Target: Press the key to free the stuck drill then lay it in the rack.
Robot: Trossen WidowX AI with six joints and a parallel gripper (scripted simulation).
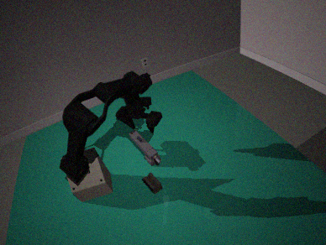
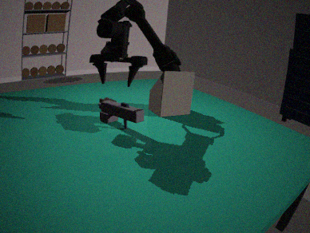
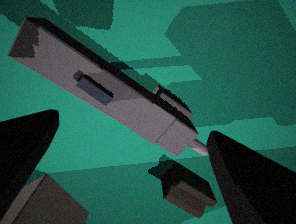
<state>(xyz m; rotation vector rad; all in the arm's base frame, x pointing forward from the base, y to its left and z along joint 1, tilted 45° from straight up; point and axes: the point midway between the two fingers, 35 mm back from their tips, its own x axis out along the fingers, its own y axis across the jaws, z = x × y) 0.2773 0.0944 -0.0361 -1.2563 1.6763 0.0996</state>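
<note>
The drill lies 9 cm below my gripper tip and 5 cm to the right of it. Round my gripper tip: grey housing 9 cm below, 2 cm behind; then dark brown block 18 cm to the right, 12 cm below, 3 cm behind; then small dark key 9 cm below, 3 cm to the left, 3 cm behind.
</note>
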